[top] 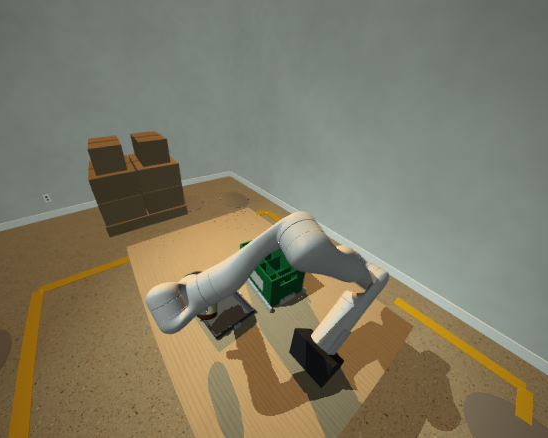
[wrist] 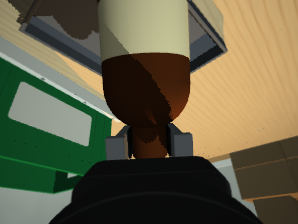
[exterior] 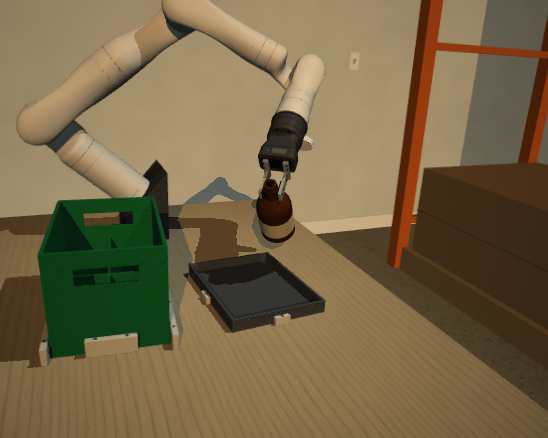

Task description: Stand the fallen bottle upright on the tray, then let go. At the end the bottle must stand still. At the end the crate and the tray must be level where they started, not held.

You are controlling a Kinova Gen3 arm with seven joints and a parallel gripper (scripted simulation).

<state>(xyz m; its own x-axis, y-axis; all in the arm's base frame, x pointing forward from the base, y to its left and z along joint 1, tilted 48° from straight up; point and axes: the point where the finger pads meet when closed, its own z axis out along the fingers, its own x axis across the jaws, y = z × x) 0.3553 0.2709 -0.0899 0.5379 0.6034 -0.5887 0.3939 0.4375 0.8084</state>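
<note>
Right now my hand is 5 cm above the brown bottle, 2 cm past it and 1 cm to the right of it. Also, from my hand: dark tray (19 cm below, 4 cm to the right, 3 cm ahead); green crate (31 cm to the right, 12 cm below, 4 cm ahead).
</note>
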